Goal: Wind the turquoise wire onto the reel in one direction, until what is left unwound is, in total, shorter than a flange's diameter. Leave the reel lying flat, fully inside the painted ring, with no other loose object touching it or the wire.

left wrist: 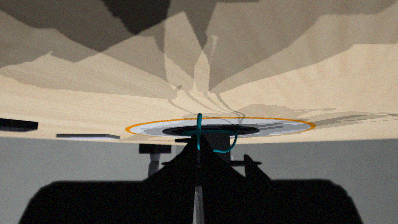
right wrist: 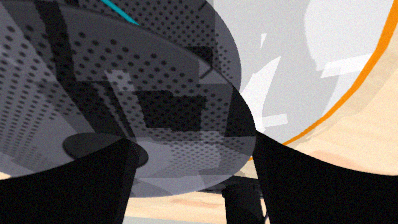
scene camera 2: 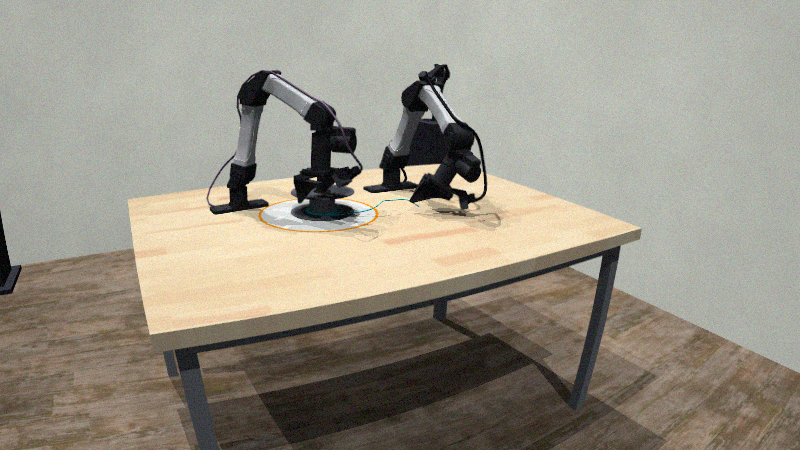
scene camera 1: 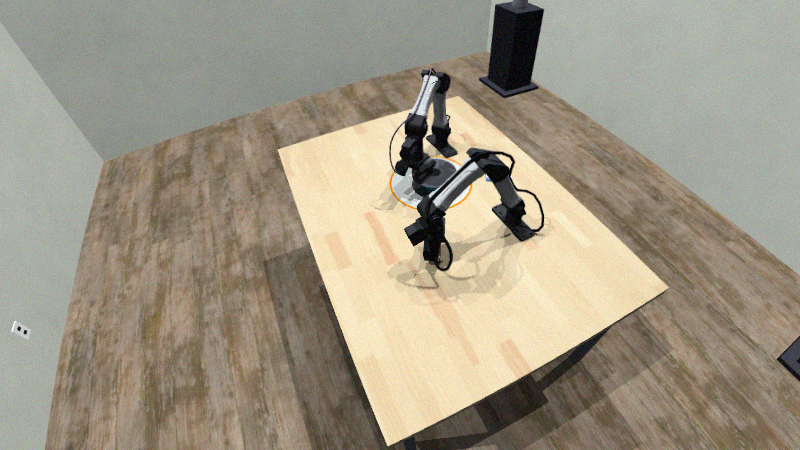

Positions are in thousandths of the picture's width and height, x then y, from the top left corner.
Scene:
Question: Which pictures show the dark reel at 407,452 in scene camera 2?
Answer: The left wrist view, the right wrist view, scene camera 2 and scene camera 1: all of them.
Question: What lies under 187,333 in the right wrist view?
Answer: A dark reel.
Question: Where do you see a dark reel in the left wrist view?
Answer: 557,632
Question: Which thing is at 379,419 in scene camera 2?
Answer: My right gripper.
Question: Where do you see a dark reel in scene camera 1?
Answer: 554,374

